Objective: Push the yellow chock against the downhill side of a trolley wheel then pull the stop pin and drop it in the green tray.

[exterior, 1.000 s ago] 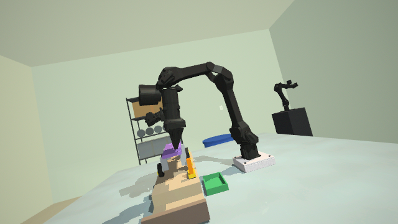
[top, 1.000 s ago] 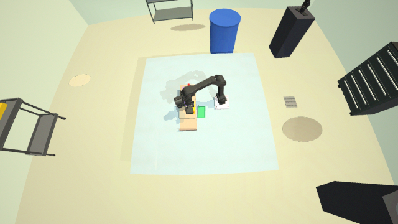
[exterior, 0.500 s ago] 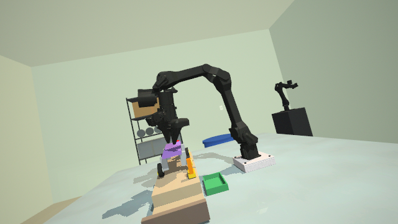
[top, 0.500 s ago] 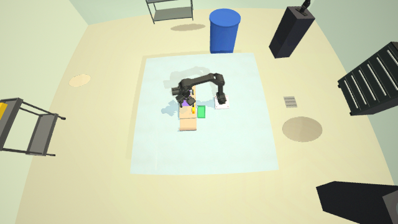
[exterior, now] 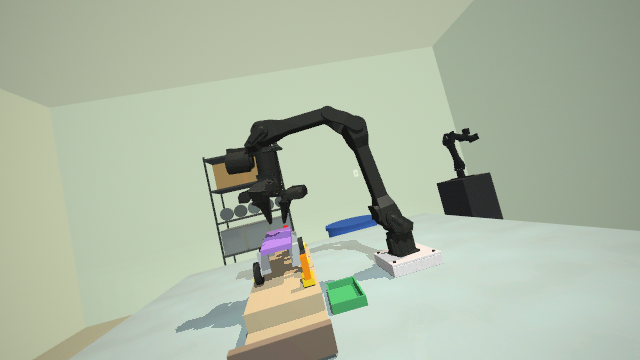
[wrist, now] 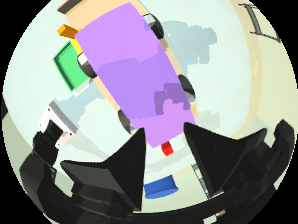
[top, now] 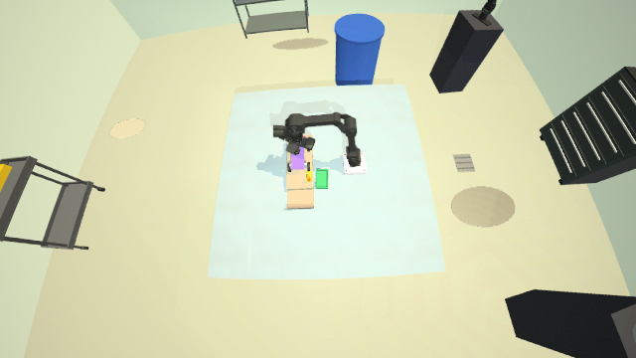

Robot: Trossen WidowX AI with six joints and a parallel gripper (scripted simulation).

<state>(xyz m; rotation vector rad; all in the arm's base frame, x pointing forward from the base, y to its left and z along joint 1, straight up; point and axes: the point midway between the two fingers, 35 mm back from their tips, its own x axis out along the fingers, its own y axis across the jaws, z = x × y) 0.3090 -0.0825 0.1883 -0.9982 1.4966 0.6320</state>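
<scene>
Now: the red-headed stop pin 80 mm to the right of my gripper tip, 60 mm below it and 30 mm behind it. From my gripper tip the other things lie so: yellow chock: 160 mm to the left, 110 mm below, 30 mm behind; tan ramp: 140 mm below, 40 mm to the left, 10 mm ahead; trolley: 70 mm below, 40 mm to the left, 10 mm ahead.
</scene>
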